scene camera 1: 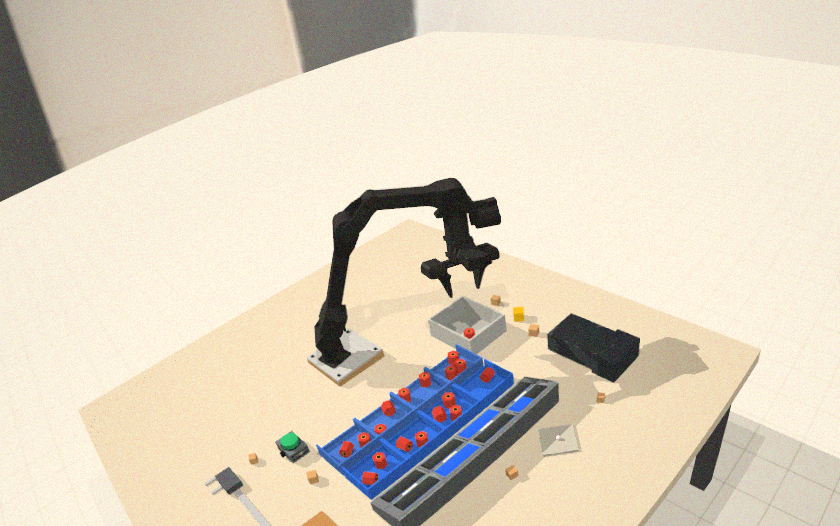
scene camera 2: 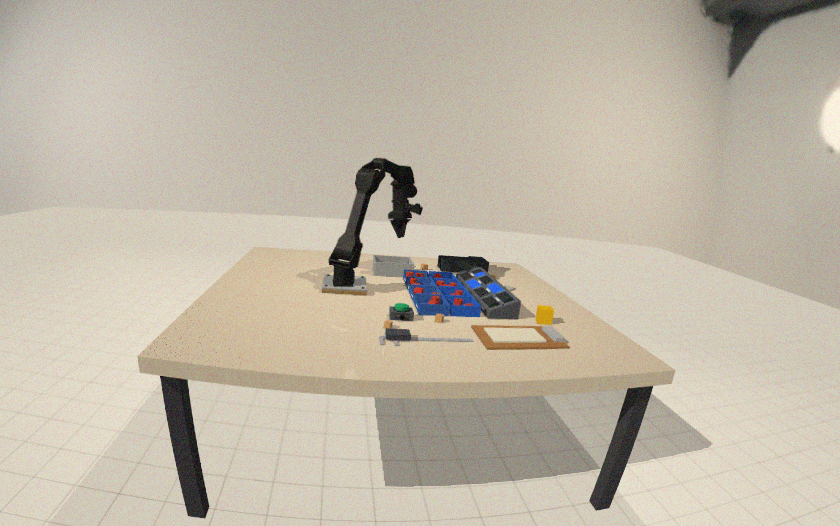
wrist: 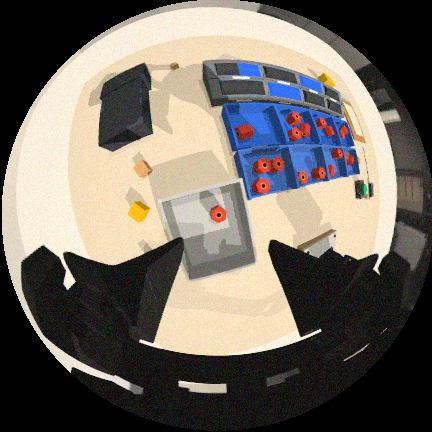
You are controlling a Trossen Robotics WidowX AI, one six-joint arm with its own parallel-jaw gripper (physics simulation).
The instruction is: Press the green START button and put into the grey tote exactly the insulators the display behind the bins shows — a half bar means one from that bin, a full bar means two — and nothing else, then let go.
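Places are measured from the arm's base along level axes (x ahead, y left, z up), in centimetres.
Pixels of known places: gripper, fingertip midpoint: [scene camera 1: 464, 293] [scene camera 2: 401, 237] [wrist: 226, 244]; arm's base at its link origin: [scene camera 1: 334, 357] [scene camera 2: 342, 283] [wrist: 324, 259].
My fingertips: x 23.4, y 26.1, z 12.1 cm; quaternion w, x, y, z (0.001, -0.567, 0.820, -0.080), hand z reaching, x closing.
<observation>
Ahead of a thing's pixels: the offset from my fingertips to its top centre. "*": to the spot under its first point.
My gripper [scene camera 1: 464, 291] [scene camera 2: 399, 235] [wrist: 226, 244] is open and empty, above the grey tote {dx -2.1, dy +1.4, dz -9.0 cm} [scene camera 1: 449, 334] [scene camera 2: 391, 266] [wrist: 245, 220]. One red insulator {dx +0.3, dy -0.7, dz -11.2 cm} [scene camera 1: 469, 332] [wrist: 218, 214] stands on the tote floor. More red insulators lie or stand in the blue bins [scene camera 1: 337, 455] [scene camera 2: 461, 311] [wrist: 257, 115]. The display [scene camera 1: 489, 452] [scene camera 2: 505, 311] [wrist: 215, 95] has two rows of bars. In the wrist view, the upper row's first bar is half blue and its third is full blue; the lower row's second is full blue; the others are dark. The green button {dx -8.5, dy -52.4, dz -10.3 cm} [scene camera 1: 289, 441] [scene camera 2: 401, 307] [wrist: 364, 190] stands beyond the bins' far end from the tote.
A black box {dx +29.7, dy +10.2, dz -8.8 cm} [scene camera 1: 592, 346] [scene camera 2: 461, 263] [wrist: 125, 110] stands beyond the tote. A yellow cube {dx +5.7, dy +13.3, dz -11.7 cm} [scene camera 1: 518, 313] [wrist: 138, 211] and small wooden cubes lie near the tote. A plug-like tool {dx -5.3, dy -70.3, dz -12.4 cm} [scene camera 1: 228, 480] [scene camera 2: 397, 334] and a clipboard {* dx +10.0, dy -66.9, dz -13.8 cm} [scene camera 2: 480, 334] lie past the button. A pale square plate {dx +37.5, dy -17.4, dz -13.8 cm} [scene camera 1: 548, 441] lies behind the display.
</observation>
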